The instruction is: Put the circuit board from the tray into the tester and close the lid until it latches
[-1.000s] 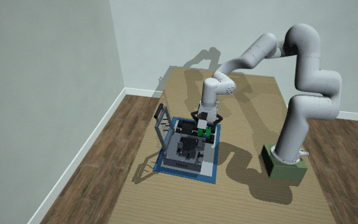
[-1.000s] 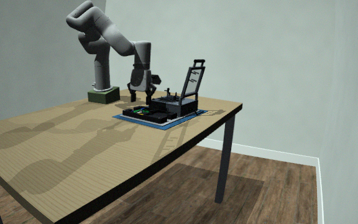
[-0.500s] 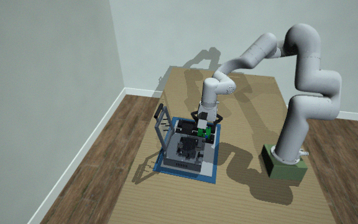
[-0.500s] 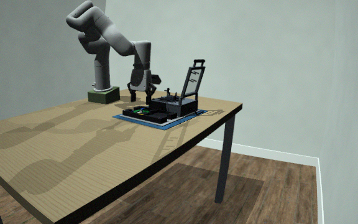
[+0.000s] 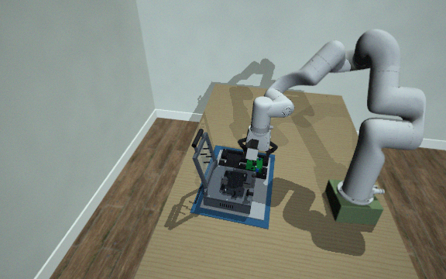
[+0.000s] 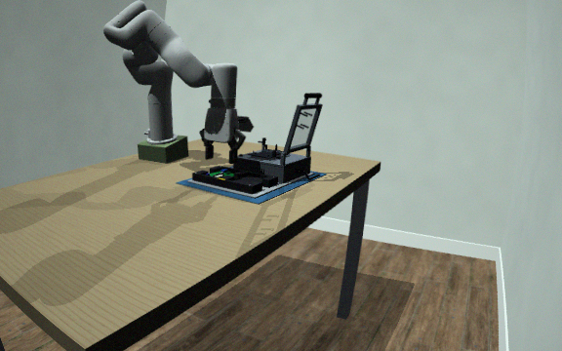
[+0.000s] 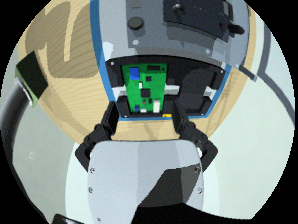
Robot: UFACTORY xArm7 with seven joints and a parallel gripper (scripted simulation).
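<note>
The green circuit board lies 50 mm below my hand. From my hand the other things lie so: lid: 210 mm ahead, 140 mm to the left, 110 mm above; then tester plate: 160 mm to the left, 90 mm ahead.
</note>
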